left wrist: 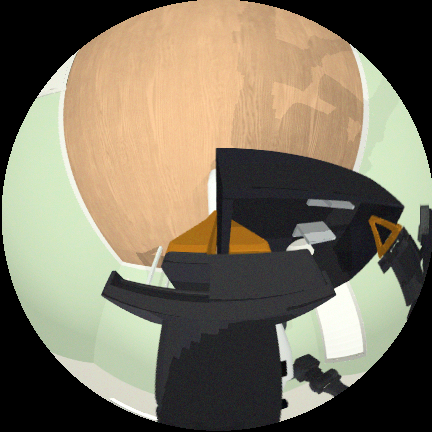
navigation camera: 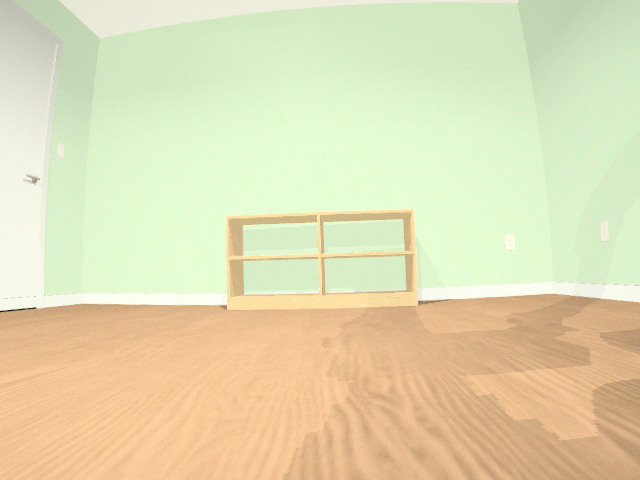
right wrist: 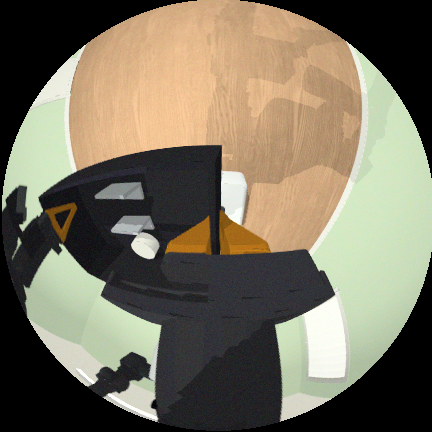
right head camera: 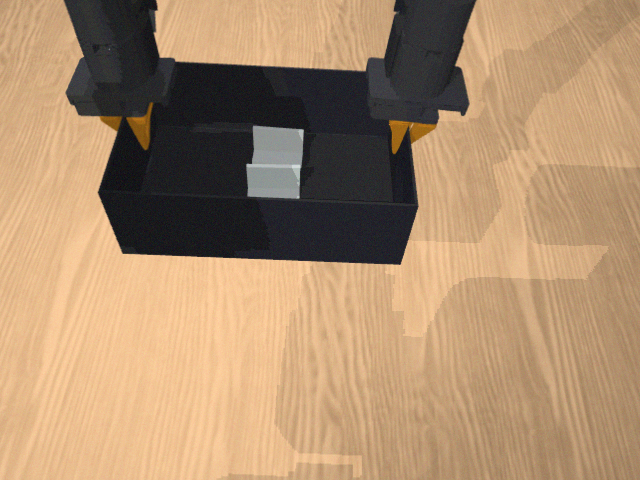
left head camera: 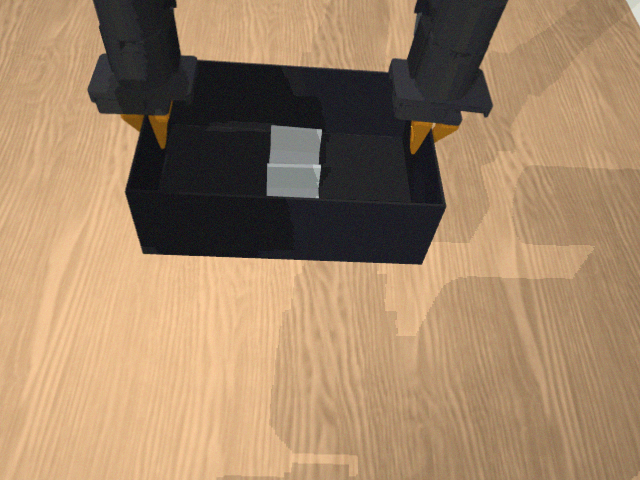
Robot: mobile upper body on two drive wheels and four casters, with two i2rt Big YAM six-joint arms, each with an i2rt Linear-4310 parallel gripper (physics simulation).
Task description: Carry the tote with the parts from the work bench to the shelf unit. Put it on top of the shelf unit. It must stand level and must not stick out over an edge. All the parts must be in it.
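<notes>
The black tote hangs above the wooden floor, held by its two short end walls. My left gripper is shut on the tote's left end wall, one orange finger on each side, as the left wrist view shows. My right gripper is shut on the right end wall in the same way, seen in the right wrist view. A grey angled part lies inside the tote, and a white cylinder lies near it. The shelf unit stands ahead against the green wall, its top bare.
A white door is at the far left of the room. Wall outlets sit to the right of the shelf unit. Wooden floor stretches between me and the shelf unit.
</notes>
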